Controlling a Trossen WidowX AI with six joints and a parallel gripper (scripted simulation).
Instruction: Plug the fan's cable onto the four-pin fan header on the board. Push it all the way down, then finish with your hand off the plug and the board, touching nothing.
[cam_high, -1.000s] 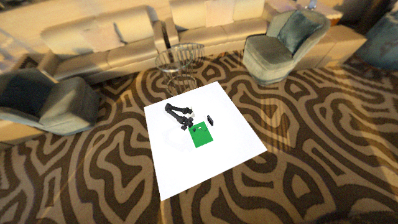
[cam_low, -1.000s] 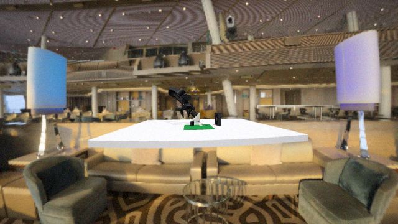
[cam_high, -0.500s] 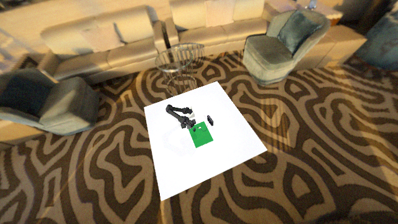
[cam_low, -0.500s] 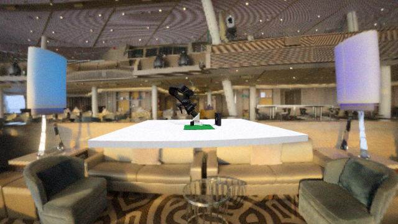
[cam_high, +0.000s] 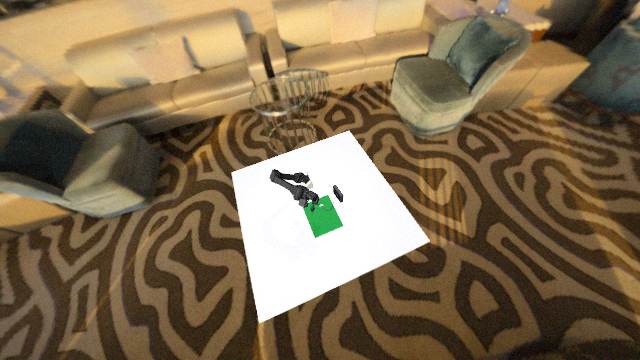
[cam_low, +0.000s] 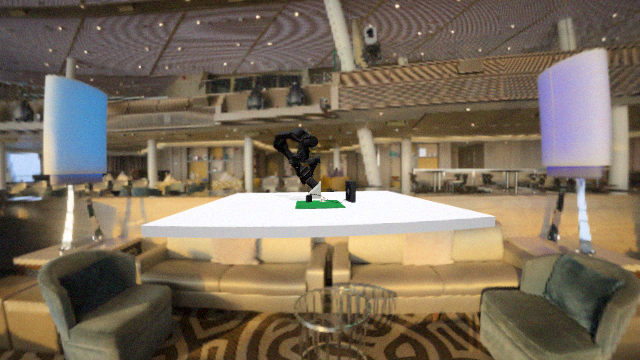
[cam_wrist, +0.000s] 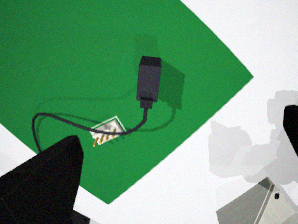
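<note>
Right now the black fan plug is 130 mm below my gripper tip and 20 mm to the left of it. The rest, counted from my gripper tip: green board (160 mm below, 80 mm to the left, 70 mm ahead); four-pin fan header (150 mm below, 100 mm to the left, 10 mm behind); fan (260 mm to the left, 90 mm below, 30 mm behind).
</note>
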